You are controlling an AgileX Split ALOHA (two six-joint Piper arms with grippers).
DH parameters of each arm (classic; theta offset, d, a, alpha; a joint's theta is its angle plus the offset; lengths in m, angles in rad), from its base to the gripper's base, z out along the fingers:
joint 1: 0 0.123 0 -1.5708
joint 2: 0.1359 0 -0.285 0
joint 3: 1.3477 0 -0.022 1.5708
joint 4: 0 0.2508 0 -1.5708
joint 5: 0 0 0.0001 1.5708
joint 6: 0 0.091 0 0
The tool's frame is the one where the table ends.
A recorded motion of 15 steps. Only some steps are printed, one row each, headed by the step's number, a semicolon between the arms.
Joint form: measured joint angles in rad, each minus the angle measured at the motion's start. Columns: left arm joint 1, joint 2, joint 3, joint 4, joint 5, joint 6; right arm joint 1, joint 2, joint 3, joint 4, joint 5, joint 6.
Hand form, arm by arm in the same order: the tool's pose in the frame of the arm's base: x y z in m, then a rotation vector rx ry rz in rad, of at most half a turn. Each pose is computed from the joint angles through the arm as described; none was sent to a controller.
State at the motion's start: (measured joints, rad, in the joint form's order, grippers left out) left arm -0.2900 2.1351 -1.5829 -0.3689 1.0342 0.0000; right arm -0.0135 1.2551 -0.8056 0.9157 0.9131 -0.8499
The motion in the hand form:
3: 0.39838 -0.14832 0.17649 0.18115 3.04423 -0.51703; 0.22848 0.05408 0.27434 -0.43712 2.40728 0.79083
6: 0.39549 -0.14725 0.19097 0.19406 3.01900 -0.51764; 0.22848 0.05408 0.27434 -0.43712 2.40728 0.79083
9: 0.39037 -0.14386 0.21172 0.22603 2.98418 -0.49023; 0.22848 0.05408 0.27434 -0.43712 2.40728 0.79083
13: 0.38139 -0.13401 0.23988 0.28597 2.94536 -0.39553; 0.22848 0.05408 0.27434 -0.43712 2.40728 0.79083
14: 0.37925 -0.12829 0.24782 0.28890 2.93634 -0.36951; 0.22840 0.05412 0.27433 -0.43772 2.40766 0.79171
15: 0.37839 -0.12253 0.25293 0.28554 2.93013 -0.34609; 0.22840 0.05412 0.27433 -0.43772 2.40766 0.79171
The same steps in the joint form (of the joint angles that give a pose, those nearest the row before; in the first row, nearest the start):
3: 0.0000 -0.0341 0.0000 0.0019 0.0078 0.0000; 0.0000 0.0000 0.0000 0.0000 0.0000 0.0000
6: 0.0000 -0.0688 0.0000 0.0068 0.0180 0.0000; 0.0000 0.0000 0.0000 0.0000 0.0000 0.0000
9: 0.0000 -0.1205 0.0000 0.0343 0.0353 0.0000; 0.0000 0.0000 0.0000 0.0000 0.0000 0.0000
13: 0.0033 -0.1948 0.0000 0.1119 0.0724 0.0000; 0.0000 0.0000 0.0000 0.0000 0.0000 0.0000
14: 0.0119 -0.2160 0.0000 0.1320 0.0853 0.0000; 0.0000 0.0000 0.0000 0.0000 0.0010 0.0000
15: 0.0219 -0.2300 0.0000 0.1491 0.0934 0.0000; 0.0000 0.0000 0.0000 0.0000 0.0010 0.0000

